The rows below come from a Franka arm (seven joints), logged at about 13 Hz.
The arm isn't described. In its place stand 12 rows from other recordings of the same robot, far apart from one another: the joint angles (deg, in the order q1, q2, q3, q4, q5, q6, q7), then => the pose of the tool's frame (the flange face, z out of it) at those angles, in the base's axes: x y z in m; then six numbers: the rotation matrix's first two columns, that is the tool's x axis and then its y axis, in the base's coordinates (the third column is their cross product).
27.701 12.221 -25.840 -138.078 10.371 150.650 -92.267 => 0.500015 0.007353 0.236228 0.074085 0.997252 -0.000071 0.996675 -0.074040 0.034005
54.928 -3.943 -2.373 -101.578 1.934 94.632 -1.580 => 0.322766 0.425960 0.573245 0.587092 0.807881 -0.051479 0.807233 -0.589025 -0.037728
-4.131 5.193 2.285 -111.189 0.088 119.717 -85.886 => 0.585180 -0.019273 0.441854 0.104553 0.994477 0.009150 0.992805 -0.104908 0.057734
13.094 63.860 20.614 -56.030 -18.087 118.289 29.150 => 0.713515 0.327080 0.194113 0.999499 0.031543 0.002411 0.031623 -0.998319 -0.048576
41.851 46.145 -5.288 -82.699 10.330 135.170 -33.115 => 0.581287 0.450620 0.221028 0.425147 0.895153 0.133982 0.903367 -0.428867 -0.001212
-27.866 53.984 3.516 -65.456 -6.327 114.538 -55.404 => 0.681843 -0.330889 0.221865 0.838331 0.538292 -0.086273 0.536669 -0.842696 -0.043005
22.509 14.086 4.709 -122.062 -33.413 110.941 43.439 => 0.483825 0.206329 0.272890 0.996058 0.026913 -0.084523 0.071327 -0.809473 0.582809
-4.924 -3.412 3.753 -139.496 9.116 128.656 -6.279 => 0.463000 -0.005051 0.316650 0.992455 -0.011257 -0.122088 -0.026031 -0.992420 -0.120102
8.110 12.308 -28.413 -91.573 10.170 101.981 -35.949 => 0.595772 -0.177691 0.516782 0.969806 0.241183 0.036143 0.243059 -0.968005 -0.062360
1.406 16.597 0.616 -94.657 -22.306 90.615 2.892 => 0.605670 -0.019450 0.426087 0.942162 -0.008765 -0.335045 0.122387 -0.921628 0.368269
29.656 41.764 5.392 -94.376 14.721 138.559 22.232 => 0.568963 0.391257 0.192832 0.997009 0.017223 -0.075343 -0.000162 -0.974387 -0.224877
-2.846 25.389 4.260 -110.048 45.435 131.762 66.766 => 0.623394 0.028346 0.260608 -0.113740 -0.816506 -0.566022 -0.989822 0.142179 -0.006197
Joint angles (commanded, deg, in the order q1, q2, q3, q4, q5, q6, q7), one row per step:
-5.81 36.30 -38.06 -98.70 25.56 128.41 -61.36
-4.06 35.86 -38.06 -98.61 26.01 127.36 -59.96
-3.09 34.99 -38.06 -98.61 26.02 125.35 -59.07
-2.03 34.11 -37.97 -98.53 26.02 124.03 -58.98
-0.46 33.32 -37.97 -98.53 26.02 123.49 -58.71
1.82 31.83 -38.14 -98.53 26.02 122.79 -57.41
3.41 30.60 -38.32 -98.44 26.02 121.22 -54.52
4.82 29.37 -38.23 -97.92 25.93 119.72 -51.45
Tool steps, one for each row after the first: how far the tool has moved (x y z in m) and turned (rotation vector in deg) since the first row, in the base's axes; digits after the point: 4 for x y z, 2 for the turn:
0.0124 0.0177 0.0033 0.99 -0.22 0.11
0.0175 0.0297 0.0086 2.54 0.13 0.19
0.0245 0.0424 0.0155 3.53 0.05 1.28
0.0344 0.0583 0.0224 3.92 -0.35 2.61
0.0471 0.0803 0.0364 4.38 -1.31 3.50
0.0540 0.0969 0.0473 5.51 -1.49 2.16
0.0626 0.1140 0.0606 6.49 -1.92 0.91

